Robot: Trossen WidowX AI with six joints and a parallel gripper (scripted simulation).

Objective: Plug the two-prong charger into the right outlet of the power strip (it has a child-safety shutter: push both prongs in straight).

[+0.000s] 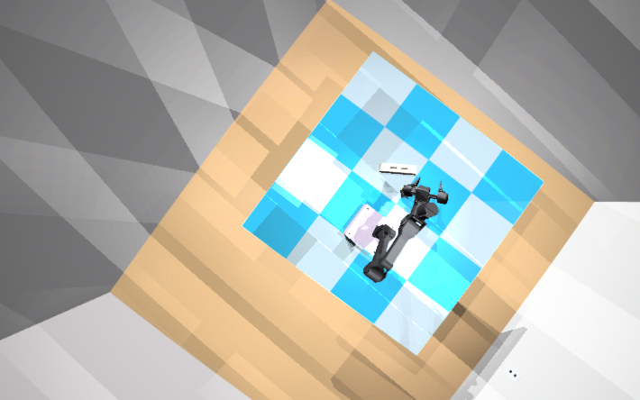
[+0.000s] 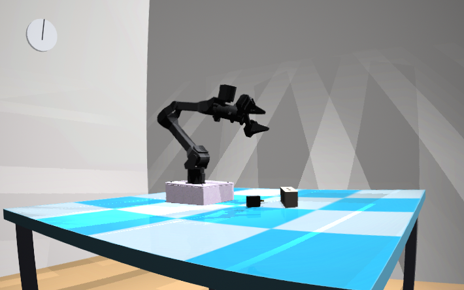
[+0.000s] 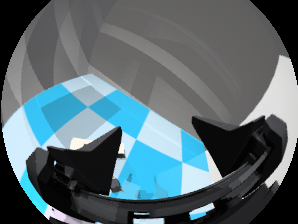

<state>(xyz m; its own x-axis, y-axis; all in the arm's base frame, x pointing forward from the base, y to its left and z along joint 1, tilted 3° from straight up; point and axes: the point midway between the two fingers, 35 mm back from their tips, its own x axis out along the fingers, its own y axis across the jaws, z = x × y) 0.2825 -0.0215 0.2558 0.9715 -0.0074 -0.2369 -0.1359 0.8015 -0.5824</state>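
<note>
My gripper tip is 29 cm above the dark charger, 4 cm past it and 1 cm to the left of it.
</note>
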